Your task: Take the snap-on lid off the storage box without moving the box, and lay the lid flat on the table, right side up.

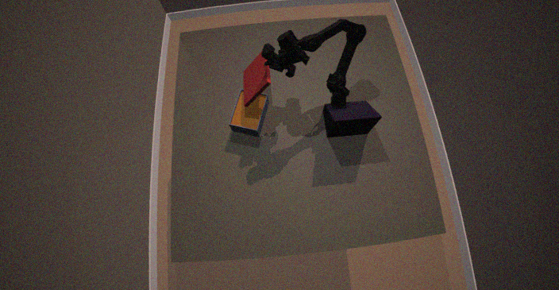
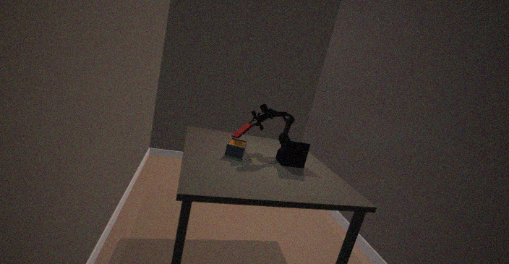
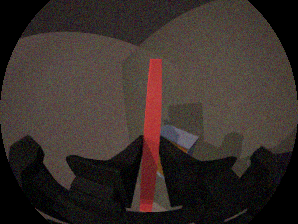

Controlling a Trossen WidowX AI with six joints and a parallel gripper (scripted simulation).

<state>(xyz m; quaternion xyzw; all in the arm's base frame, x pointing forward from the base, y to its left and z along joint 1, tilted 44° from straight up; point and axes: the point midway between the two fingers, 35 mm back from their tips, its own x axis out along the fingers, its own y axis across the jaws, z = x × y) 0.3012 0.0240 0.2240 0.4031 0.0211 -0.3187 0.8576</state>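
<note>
Now: the red lid 6 cm below my gripper tip, 6 cm ahead of it and 3 cm to the left of it. Round my gripper tip: blue storage box: 18 cm below, 16 cm to the left, 9 cm ahead.
</note>
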